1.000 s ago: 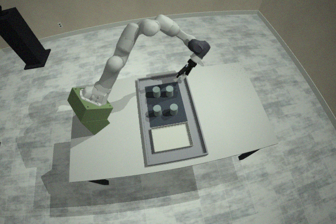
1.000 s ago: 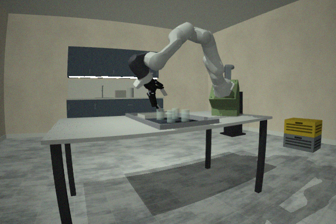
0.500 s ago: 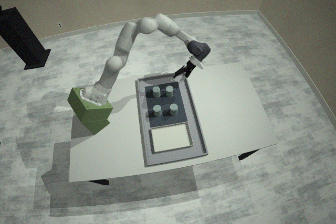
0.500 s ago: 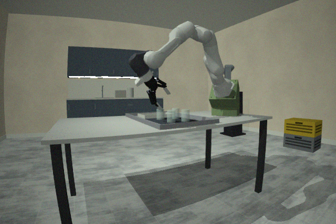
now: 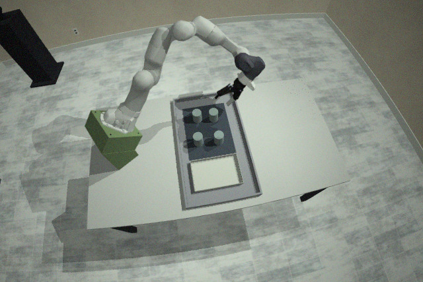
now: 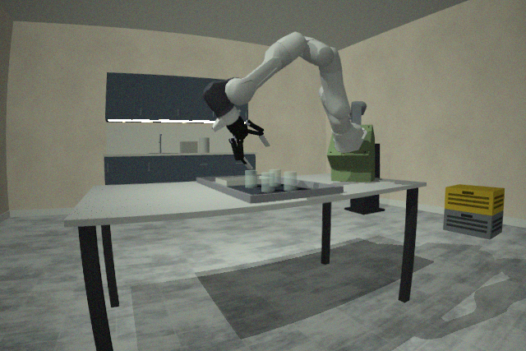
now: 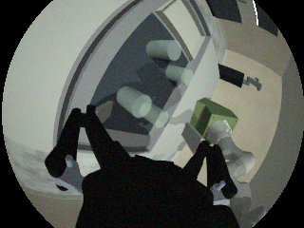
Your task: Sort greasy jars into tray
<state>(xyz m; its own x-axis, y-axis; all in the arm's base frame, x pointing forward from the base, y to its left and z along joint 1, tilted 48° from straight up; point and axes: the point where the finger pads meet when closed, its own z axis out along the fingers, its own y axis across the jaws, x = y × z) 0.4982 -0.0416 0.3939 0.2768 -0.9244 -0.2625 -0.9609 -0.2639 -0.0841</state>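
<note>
The grey steel surround lies 20 cm to the right of my hand, 17 cm below it and 8 cm behind it. Also, from my hand: white tray 42 cm to the right, 16 cm below, 7 cm behind; then dark drying mat 17 cm below, 10 cm to the right, 10 cm behind.
</note>
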